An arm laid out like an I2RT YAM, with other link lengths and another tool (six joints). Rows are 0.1 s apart.
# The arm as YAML. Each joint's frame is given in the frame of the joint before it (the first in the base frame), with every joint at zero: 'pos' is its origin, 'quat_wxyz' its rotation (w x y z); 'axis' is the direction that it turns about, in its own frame. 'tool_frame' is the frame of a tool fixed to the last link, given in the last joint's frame.
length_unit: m
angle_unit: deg
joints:
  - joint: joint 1
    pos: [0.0, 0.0, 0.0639]
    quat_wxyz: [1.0, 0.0, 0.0, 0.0]
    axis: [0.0, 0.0, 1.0]
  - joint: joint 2
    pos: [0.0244, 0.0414, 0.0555]
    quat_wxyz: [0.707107, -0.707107, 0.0, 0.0]
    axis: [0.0, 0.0, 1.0]
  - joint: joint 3
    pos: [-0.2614, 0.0, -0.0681]
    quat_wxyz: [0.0, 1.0, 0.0, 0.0]
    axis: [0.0, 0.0, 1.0]
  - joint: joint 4
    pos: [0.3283, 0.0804, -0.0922]
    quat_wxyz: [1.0, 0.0, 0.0, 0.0]
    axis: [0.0, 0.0, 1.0]
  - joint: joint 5
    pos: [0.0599, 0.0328, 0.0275]
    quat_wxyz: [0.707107, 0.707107, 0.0, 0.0]
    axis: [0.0, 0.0, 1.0]
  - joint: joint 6
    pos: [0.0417, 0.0, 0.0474]
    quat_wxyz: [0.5, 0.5, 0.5, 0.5]
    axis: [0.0, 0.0, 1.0]
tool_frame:
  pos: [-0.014, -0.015, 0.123]
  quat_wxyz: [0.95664, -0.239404, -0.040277, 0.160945]
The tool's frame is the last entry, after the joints.
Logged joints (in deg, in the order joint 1, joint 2, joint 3, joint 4, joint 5, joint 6), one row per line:
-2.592, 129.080, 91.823, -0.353, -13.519, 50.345
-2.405, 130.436, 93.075, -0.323, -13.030, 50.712
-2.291, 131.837, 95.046, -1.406, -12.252, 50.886
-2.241, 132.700, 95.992, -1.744, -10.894, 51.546
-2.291, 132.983, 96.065, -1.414, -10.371, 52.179
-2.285, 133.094, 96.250, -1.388, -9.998, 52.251
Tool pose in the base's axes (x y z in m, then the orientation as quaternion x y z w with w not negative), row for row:
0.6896, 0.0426, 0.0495, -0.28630, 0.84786, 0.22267, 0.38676
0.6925, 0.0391, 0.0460, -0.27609, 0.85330, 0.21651, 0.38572
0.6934, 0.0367, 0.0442, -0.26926, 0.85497, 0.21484, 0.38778
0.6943, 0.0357, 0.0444, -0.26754, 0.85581, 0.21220, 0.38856
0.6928, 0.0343, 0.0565, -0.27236, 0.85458, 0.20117, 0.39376
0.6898, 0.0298, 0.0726, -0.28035, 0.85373, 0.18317, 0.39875
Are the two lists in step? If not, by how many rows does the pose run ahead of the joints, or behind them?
The pose runs 2 rows ahead of the joints: the pose in row i belongs to the joints in row i + 2.
